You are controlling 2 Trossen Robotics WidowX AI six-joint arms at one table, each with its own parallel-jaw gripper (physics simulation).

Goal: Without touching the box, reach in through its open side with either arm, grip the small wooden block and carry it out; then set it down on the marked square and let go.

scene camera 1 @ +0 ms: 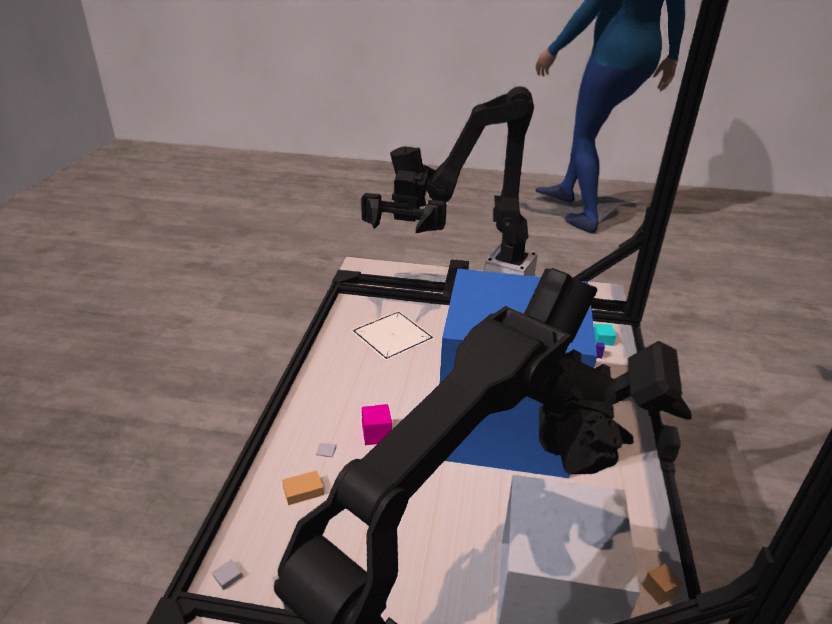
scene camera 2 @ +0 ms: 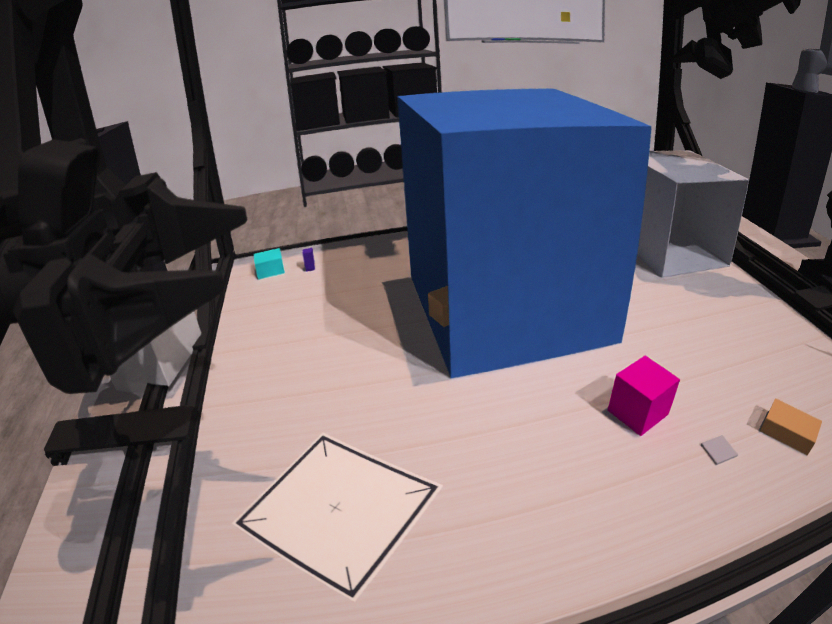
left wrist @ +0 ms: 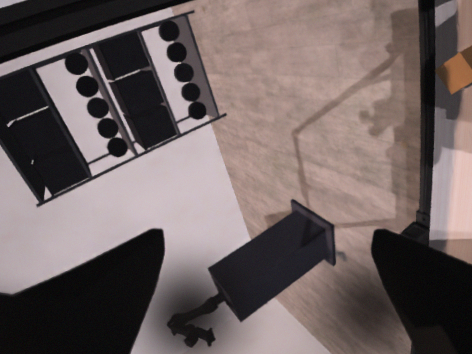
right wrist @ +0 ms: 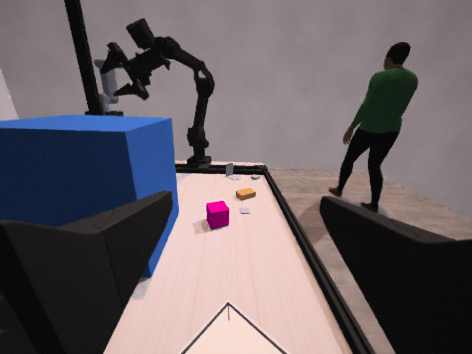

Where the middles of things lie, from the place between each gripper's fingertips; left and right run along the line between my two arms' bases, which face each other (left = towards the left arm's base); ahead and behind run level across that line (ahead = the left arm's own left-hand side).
I see the magenta cube (scene camera 2: 643, 393) 420 mm ahead of my left hand, 240 mm to the right of it and 330 mm below it. Round my left hand: cyan block (scene camera 2: 269, 263) (10 mm ahead, 680 mm to the right, 340 mm below).
I see my right gripper 33 cm to the right of the magenta cube, 24 cm above it and 6 cm past it. The rest, counted from my right hand: cyan block (47 cm behind, 25 cm below, 10 cm to the right).
